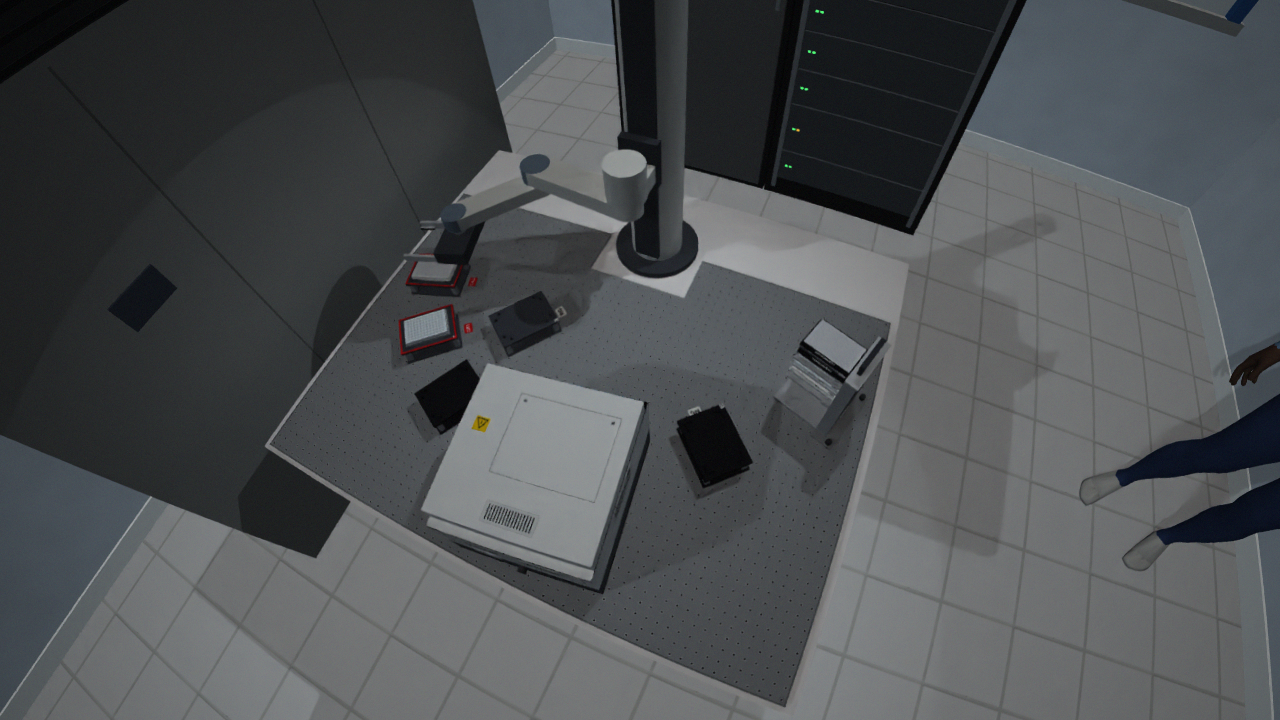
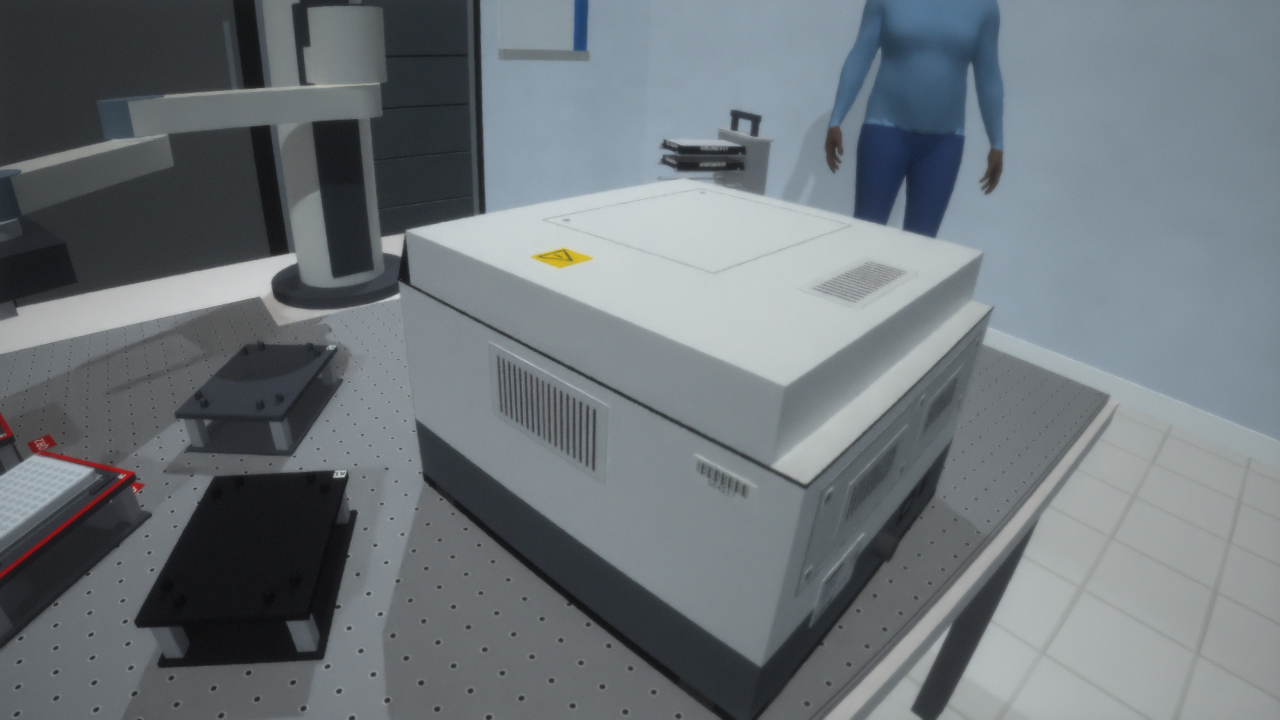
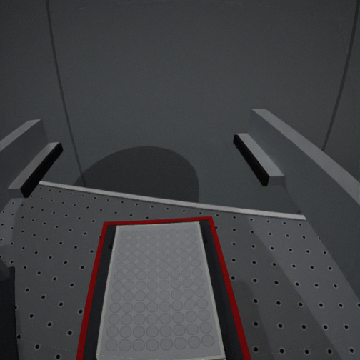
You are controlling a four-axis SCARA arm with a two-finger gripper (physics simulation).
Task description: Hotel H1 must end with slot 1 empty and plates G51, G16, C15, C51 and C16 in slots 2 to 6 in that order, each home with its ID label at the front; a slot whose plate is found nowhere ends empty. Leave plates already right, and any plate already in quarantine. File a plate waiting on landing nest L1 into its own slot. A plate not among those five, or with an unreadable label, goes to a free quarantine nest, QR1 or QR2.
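Places are measured from the arm's base along level axes (x ahead, y left, z up), in millimetres.
Where they show: gripper, between the fingertips: (image 1: 413, 240); arm's base, origin of its link: (image 1: 657, 246) (image 2: 344, 283).
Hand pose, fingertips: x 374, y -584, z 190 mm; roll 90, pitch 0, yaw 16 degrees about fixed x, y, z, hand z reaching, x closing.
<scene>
Things, the pixels of their top centre, and the offset from my fingertips.
- second white plate, centre of its top: (image 2: 3, 502) (image 1: 425, 325) 181 mm ahead, 129 mm left, 113 mm down
- red-rimmed nest, centre of its top: (image 2: 8, 512) (image 1: 426, 328) 181 mm ahead, 129 mm left, 124 mm down
- dark grey nest, centre of its top: (image 2: 259, 368) (image 1: 522, 315) 48 mm ahead, 369 mm left, 118 mm down
- large white instrument, centre of its top: (image 2: 712, 235) (image 1: 533, 455) 428 mm ahead, 668 mm left, 77 mm up
My gripper (image 1: 413, 240) (image 3: 145, 127) is open and empty, raised above and beyond the far end of a white plate (image 1: 435, 270) (image 3: 157, 290). That plate lies flat in a red-rimmed nest (image 3: 90, 300) at the table's left back. A second white plate (image 1: 426, 326) (image 2: 40, 492) sits in another red-rimmed nest (image 2: 67, 525). I cannot tell which is QR1 or QR2. The hotel (image 1: 845, 407) (image 2: 756, 161) stands at the table's right, with a white plate (image 1: 834, 344) (image 2: 702, 145) at its top and more below. Its slot numbers and plate labels are unreadable.
A dark grey nest (image 1: 525, 322) (image 2: 259, 380) and two black nests (image 1: 447, 395) (image 1: 713, 445) bear no plates; their tags are unclear. A large white instrument (image 1: 554, 447) (image 2: 698, 223) fills the table's front middle. A dark cabinet wall (image 1: 223, 223) borders the left edge. A person stands at the right.
</scene>
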